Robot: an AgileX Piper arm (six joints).
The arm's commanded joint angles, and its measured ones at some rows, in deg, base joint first. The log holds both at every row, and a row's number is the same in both.
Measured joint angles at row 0:
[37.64, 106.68, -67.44, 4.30, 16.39, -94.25]
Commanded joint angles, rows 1 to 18:
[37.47, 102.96, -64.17, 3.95, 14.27, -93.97]
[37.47, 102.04, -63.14, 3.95, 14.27, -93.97]
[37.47, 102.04, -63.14, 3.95, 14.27, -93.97]
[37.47, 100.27, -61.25, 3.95, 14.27, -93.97]
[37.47, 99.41, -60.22, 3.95, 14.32, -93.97]
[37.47, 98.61, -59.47, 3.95, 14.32, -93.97]
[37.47, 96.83, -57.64, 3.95, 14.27, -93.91]
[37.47, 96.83, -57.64, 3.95, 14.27, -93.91]
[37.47, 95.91, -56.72, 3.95, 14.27, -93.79]
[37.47, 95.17, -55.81, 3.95, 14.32, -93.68]
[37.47, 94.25, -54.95, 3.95, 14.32, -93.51]
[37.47, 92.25, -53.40, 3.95, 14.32, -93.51]
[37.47, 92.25, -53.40, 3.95, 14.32, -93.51]
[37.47, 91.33, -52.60, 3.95, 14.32, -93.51]
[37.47, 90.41, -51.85, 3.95, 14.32, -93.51]
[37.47, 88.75, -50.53, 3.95, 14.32, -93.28]
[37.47, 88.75, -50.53, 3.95, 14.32, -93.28]
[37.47, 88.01, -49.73, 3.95, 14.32, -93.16]
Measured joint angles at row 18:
[37.70, 90.87, -51.11, 4.18, 16.21, -93.85]
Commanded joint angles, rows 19 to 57:
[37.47, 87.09, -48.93, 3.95, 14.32, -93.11]
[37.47, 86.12, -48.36, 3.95, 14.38, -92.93]
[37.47, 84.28, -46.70, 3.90, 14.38, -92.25]
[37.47, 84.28, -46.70, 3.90, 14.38, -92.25]
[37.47, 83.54, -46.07, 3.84, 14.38, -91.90]
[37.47, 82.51, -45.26, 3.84, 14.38, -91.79]
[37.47, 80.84, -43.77, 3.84, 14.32, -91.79]
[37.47, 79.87, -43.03, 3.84, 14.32, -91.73]
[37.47, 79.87, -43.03, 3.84, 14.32, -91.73]
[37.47, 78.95, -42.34, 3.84, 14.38, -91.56]
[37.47, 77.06, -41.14, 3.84, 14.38, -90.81]
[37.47, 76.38, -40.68, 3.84, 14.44, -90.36]
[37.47, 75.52, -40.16, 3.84, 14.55, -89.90]
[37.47, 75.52, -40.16, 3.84, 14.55, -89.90]
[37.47, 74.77, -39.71, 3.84, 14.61, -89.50]
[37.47, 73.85, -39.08, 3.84, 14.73, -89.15]
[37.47, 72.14, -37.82, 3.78, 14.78, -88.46]
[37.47, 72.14, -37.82, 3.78, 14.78, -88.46]
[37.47, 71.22, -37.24, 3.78, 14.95, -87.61]
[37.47, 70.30, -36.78, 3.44, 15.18, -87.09]
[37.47, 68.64, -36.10, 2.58, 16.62, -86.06]
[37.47, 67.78, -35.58, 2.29, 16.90, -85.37]
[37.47, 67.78, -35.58, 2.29, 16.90, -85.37]
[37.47, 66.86, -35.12, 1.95, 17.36, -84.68]
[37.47, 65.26, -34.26, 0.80, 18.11, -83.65]
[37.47, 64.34, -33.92, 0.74, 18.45, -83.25]
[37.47, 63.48, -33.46, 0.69, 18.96, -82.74]
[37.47, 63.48, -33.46, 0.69, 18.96, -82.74]
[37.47, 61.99, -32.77, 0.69, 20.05, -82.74]
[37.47, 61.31, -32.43, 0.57, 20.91, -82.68]
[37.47, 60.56, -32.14, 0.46, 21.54, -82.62]
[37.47, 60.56, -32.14, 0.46, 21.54, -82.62]
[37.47, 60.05, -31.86, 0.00, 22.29, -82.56]
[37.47, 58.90, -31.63, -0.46, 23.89, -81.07]
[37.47, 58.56, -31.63, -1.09, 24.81, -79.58]
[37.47, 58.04, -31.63, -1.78, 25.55, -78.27]
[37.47, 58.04, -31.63, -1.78, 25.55, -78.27]
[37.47, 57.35, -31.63, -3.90, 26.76, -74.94]
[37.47, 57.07, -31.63, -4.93, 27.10, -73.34]
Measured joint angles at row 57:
[37.70, 58.50, -31.63, -2.12, 27.16, -77.69]
